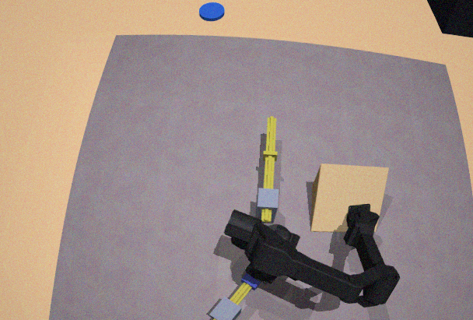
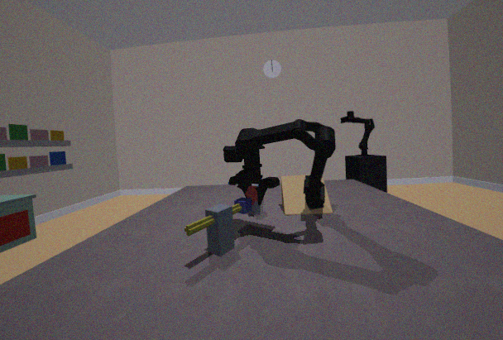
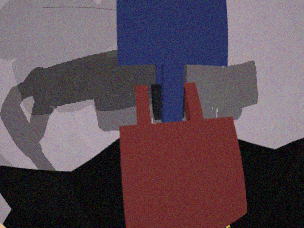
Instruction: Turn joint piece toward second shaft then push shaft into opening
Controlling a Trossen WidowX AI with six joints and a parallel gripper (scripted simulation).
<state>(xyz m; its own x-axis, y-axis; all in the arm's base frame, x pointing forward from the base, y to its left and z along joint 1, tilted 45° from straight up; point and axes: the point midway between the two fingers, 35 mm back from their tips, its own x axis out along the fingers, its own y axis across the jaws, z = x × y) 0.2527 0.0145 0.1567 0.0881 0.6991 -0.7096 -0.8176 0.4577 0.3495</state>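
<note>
Right now my gripper tip is 40 mm below the red joint piece.
</note>
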